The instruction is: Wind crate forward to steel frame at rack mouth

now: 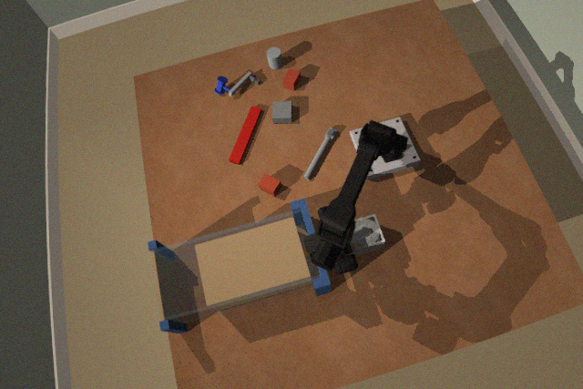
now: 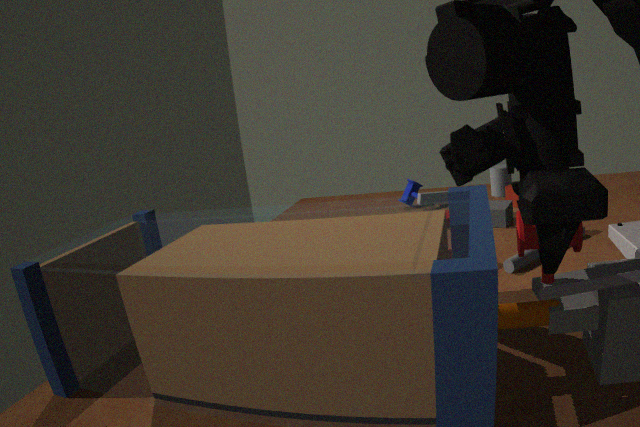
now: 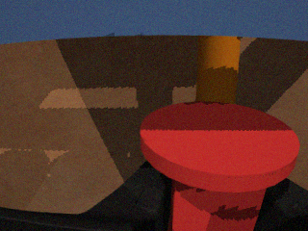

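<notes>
The blue frame lies 60 mm ahead of my gripper tip, 20 mm to the right of it and 10 mm below it. The rest, counted from my gripper tip: red knob 20 mm above; then winch handle 40 mm behind, 10 mm to the right, 10 mm below; then grey winch 110 mm behind, 30 mm to the right, 80 mm below.
</notes>
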